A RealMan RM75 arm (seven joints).
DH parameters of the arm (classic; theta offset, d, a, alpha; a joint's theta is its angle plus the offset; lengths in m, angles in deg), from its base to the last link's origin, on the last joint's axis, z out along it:
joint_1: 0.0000 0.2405 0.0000 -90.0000
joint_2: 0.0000 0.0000 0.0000 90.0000
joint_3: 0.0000 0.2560 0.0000 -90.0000
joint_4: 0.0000 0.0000 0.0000 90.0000
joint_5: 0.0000 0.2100 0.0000 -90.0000
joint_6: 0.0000 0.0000 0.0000 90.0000
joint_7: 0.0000 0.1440 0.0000 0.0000
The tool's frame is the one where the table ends.
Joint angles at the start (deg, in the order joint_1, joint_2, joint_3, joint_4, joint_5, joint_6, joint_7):
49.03, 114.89, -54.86, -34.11, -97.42, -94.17, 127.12
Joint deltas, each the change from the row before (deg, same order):
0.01, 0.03, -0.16, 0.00, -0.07, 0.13, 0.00
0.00, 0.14, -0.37, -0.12, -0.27, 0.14, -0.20
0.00, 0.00, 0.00, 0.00, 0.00, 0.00, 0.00
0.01, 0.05, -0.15, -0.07, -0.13, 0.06, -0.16
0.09, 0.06, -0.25, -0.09, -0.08, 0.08, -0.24
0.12, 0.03, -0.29, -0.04, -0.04, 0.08, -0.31
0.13, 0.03, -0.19, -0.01, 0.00, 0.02, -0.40
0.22, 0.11, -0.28, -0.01, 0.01, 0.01, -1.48
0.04, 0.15, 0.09, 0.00, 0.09, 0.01, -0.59
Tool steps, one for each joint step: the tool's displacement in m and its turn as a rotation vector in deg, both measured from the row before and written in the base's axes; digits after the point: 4 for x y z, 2 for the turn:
0.0001, 0.0000, -0.0007, -0.03, -0.19, 0.01
-0.0001, -0.0007, -0.0020, -0.08, -0.47, 0.35
0.0000, 0.0000, 0.0000, 0.00, 0.00, 0.00
-0.0001, -0.0002, -0.0007, 0.03, -0.22, 0.23
-0.0008, -0.0002, -0.0009, 0.05, -0.24, 0.42
-0.0008, -0.0001, -0.0009, 0.06, -0.24, 0.49
-0.0009, -0.0001, -0.0007, 0.11, -0.12, 0.54
-0.0018, -0.0003, -0.0014, 0.59, -0.11, 1.57
-0.0009, -0.0002, -0.0006, 0.29, 0.25, 0.48

